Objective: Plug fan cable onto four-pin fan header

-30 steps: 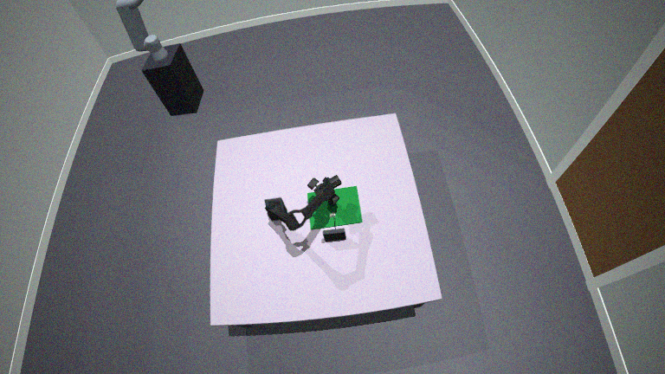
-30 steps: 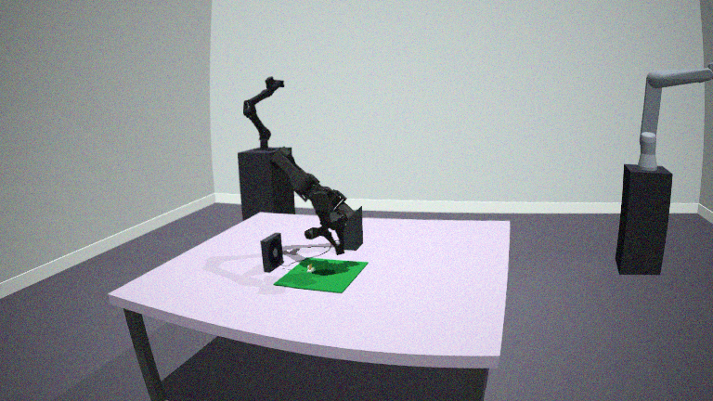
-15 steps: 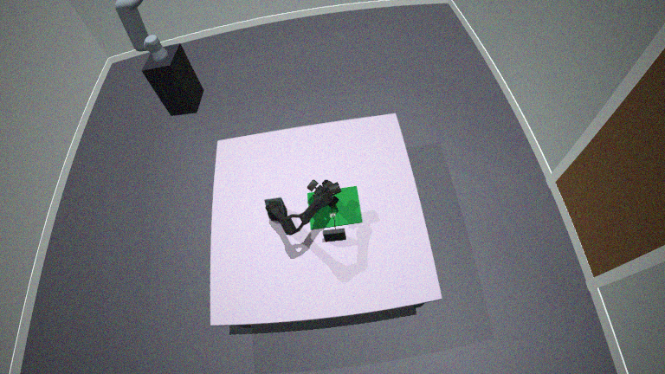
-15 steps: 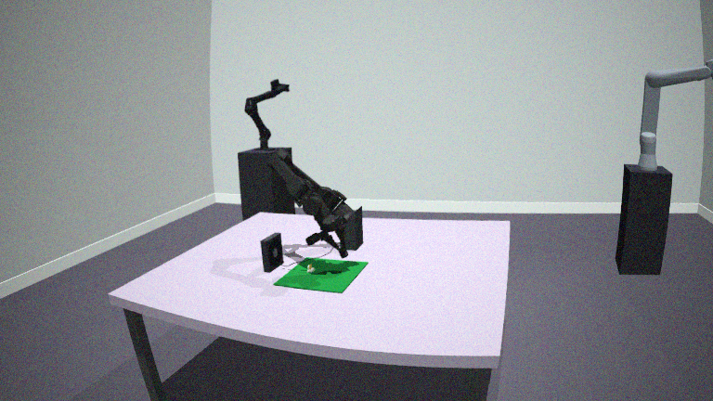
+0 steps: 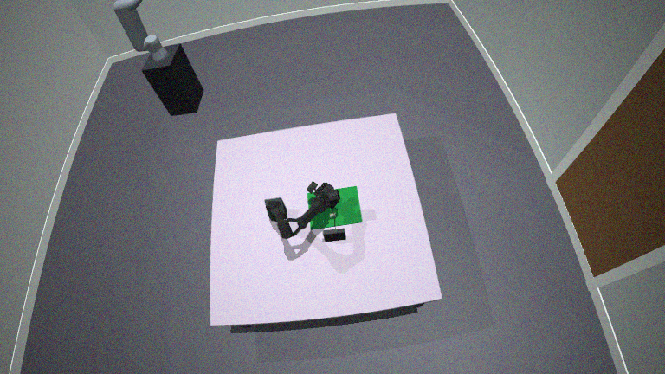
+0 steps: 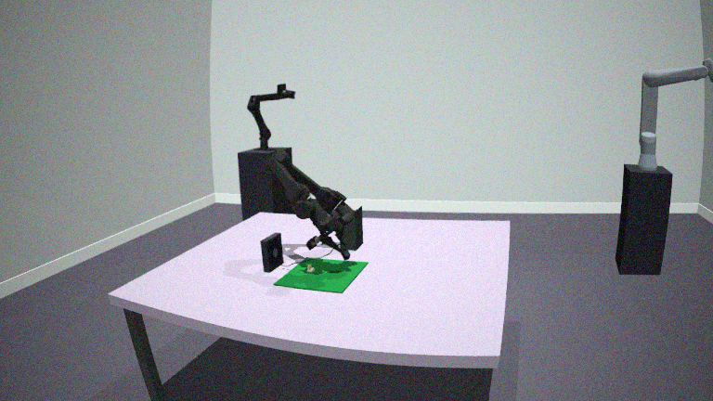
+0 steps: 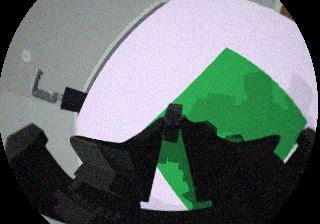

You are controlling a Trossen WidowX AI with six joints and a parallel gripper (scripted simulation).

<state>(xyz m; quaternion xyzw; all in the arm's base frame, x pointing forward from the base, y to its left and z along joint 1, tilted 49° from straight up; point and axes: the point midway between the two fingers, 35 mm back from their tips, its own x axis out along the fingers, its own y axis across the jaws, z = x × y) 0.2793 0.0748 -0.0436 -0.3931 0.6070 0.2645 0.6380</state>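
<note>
Right now the green board is 9 cm below my gripper tip, 7 cm to the right of it and 5 cm ahead of it. The rest, counted from my gripper tip: four-pin header (12 cm to the right, 8 cm below, 4 cm ahead); dark plug (1 cm below); black fan (26 cm to the right, 6 cm ahead, 2 cm below).
</note>
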